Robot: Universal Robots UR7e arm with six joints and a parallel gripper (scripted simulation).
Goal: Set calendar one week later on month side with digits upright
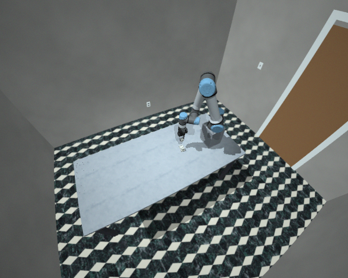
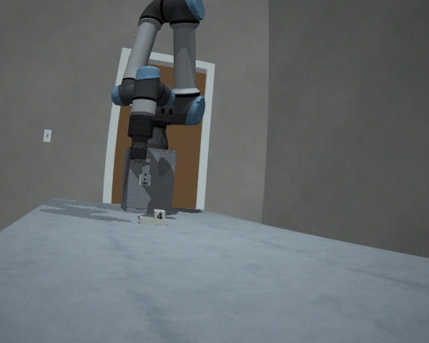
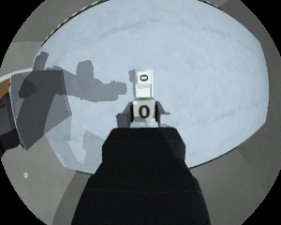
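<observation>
My gripper is now 30 mm to the right of the white calendar tray and 130 mm above it.
</observation>
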